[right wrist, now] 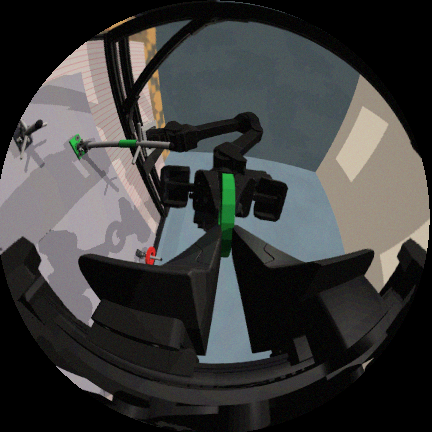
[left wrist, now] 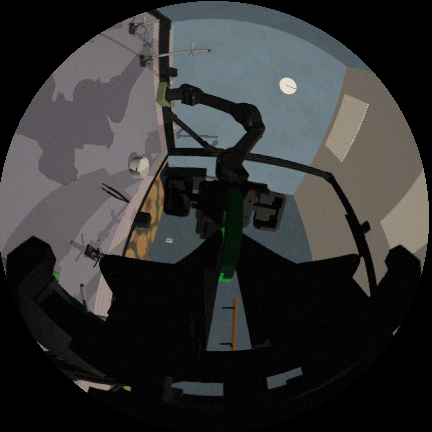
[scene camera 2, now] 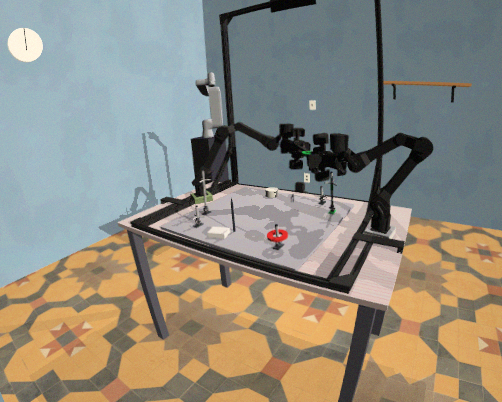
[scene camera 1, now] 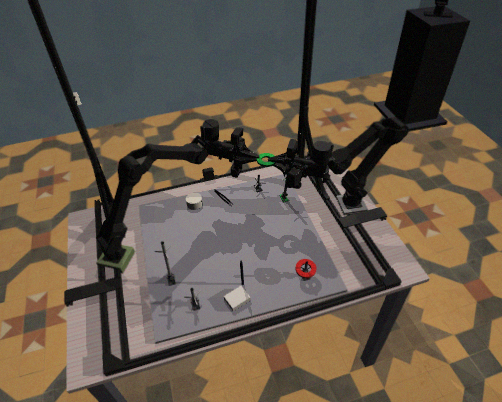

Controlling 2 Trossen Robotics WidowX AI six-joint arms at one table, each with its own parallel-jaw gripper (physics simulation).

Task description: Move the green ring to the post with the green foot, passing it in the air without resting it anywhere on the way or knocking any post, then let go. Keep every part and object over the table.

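Where they show: left gripper, fingertip midpoint: (right wrist: 222,213) (left wrist: 226,235) (scene camera 2: 310,154) (scene camera 1: 267,160); right gripper, fingertip midpoint: (right wrist: 225,230) (left wrist: 225,220) (scene camera 2: 306,152) (scene camera 1: 259,158); left arm's base at its link origin: (right wrist: 151,136) (scene camera 2: 380,228) (scene camera 1: 351,202); right arm's base at its link origin: (left wrist: 167,94) (scene camera 2: 201,194) (scene camera 1: 114,254).
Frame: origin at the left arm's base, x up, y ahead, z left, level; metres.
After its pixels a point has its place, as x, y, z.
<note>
The green ring (scene camera 1: 265,155) {0.246, 0.342, -0.064} (scene camera 2: 306,153) {0.248, 0.342, -0.014} (left wrist: 233,235) {0.242, 0.322, -0.015} (right wrist: 228,200) {0.243, 0.358, -0.074} is in the air above the far part of the table, between the two grippers. My right gripper (scene camera 1: 257,159) {0.244, 0.367, -0.055} (right wrist: 225,230) {0.244, 0.367, -0.055} is shut on one side of it. My left gripper (scene camera 1: 275,159) {0.242, 0.338, -0.039} (left wrist: 226,235) {0.242, 0.338, -0.039} is shut on the opposite side. The post with the green foot (scene camera 1: 285,192) {0.025, 0.256, -0.083} (scene camera 2: 332,195) {0.064, 0.252, -0.079} (right wrist: 127,144) {0.106, 0.260, -0.076} stands upright with no ring on it, below my left gripper in scene camera 1. In the left wrist view the fingers hide part of that post.
A short post (scene camera 1: 258,183) {0.021, 0.353, -0.162} (scene camera 2: 322,195) {0.022, 0.347, -0.166} stands beside the green-footed one. A red ring (scene camera 1: 300,268) {0.031, 0.292, 0.292} (scene camera 2: 278,240) {0.025, 0.249, 0.318} is on a near post. A tall post (scene camera 1: 165,260) {0.100, 0.732, 0.226}, short post (scene camera 1: 194,298) {0.024, 0.655, 0.338}, black pointed stick (scene camera 1: 242,272) {0.055, 0.489, 0.288}, white block (scene camera 1: 237,298) {0.000, 0.517, 0.349}, white cylinder (scene camera 1: 194,202) {0.015, 0.626, -0.108} and tweezers (scene camera 1: 223,197) {-0.012, 0.506, -0.136} are on the mat.
</note>
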